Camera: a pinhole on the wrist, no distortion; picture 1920 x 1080 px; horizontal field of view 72.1 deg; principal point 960.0 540.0 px. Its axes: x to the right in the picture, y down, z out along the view. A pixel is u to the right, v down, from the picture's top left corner.
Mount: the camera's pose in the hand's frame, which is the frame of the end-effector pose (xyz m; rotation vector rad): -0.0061 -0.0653 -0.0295 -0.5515 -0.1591 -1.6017
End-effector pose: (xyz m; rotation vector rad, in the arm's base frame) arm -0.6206 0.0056 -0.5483 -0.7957 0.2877 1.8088
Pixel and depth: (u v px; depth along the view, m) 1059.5 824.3 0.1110
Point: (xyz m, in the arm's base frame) -0.6277 0.0860 -0.5230
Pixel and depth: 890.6 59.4 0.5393
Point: -0.9790 0.1382 -0.1955
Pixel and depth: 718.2 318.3 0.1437
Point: -0.6756 0.0515 -0.4899
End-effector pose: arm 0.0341 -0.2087 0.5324 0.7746 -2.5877 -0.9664
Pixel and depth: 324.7 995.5 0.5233
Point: -0.4706 -0.0087 0.5884
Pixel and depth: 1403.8 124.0 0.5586
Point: -0.1873 0.1298 0.1164
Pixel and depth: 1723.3 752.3 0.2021
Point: -0.0731 -0.2082 0.3364
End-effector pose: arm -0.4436 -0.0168 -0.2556 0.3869 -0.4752 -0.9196
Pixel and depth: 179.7 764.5 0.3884
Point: -0.2712 -0.0066 0.0921
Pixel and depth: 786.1 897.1 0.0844
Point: -0.4577 -0.0641 -0.2304
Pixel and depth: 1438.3 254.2 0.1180
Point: -0.5314 -0.0549 -0.2008
